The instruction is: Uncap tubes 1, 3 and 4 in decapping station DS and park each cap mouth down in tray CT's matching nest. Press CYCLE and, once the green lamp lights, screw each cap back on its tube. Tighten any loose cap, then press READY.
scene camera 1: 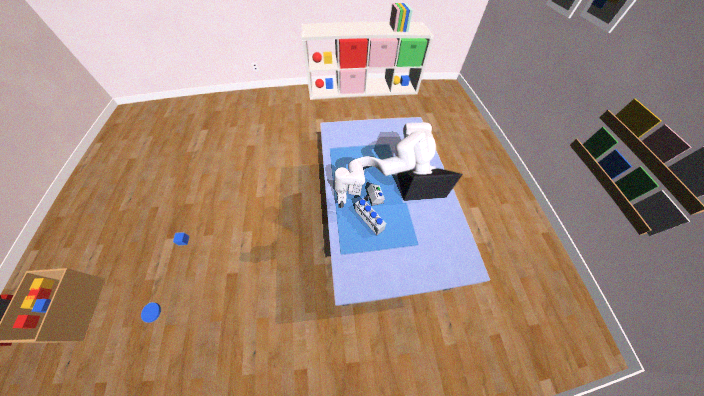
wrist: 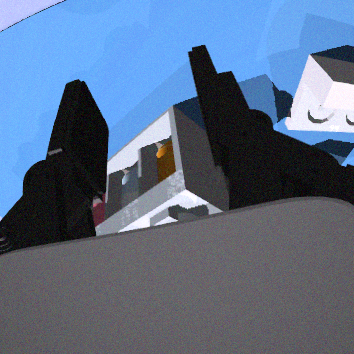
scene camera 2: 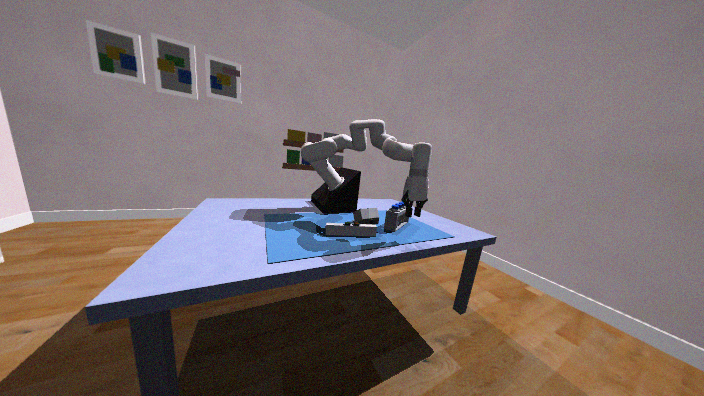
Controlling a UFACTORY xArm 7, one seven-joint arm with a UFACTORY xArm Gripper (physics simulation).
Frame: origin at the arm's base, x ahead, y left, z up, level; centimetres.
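Seen in the pictures: gripper, fingertip midpoint: [scene camera 1: 340, 203] [wrist: 143, 88] [scene camera 2: 412, 216]; arm's base, origin of the base link: [scene camera 1: 421, 172] [scene camera 2: 336, 184].
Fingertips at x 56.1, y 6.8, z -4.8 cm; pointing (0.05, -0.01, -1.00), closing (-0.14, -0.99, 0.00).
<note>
Pixels of each thing's middle, then the offset from my fingertips to it. Level surfaces: height alone.
- station, body centre: [wrist: 119, 216] [scene camera 2: 398, 215] [scene camera 1: 369, 216] dx -16.1, dy +10.2, dz -5.7 cm
- low white block, body centre: [scene camera 2: 350, 226] [scene camera 1: 356, 179] dx -16.5, dy -20.4, dz -8.2 cm
- pale control box, body centre: [scene camera 2: 366, 214] [scene camera 1: 375, 194] dx -25.0, dy -5.0, dz -6.7 cm
- blue mat, its level: dz -10.8 cm
- lilac table, its level: dz -11.1 cm
Decapping station DS [scene camera 1: 370, 217] [scene camera 2: 396, 220] is a grey-white rack with a row of several blue caps on top. In the wrist view the station [wrist: 197, 150] shows its side windows with orange, grey and red tube contents. Its caps do not show in that view. My gripper [scene camera 1: 341, 204] [scene camera 2: 413, 213] [wrist: 143, 88] is partly open and empty, beside the station's end. Tray CT, seemingly the low white block [scene camera 1: 355, 188] [scene camera 2: 351, 230], lies close to the station. A pale control box [scene camera 1: 376, 194] [scene camera 2: 367, 215] carries a green spot and a blue one; whether the lamp is lit is unclear.
The objects stand on a blue mat [scene camera 1: 380, 237] [scene camera 2: 285, 245] on a lilac table [scene camera 1: 410, 272] [scene camera 2: 175, 260]. The arm's black base block [scene camera 1: 430, 185] [scene camera 2: 350, 192] stands behind the control box. A white block [wrist: 325, 100] with rounded recesses shows at the wrist view's right edge.
</note>
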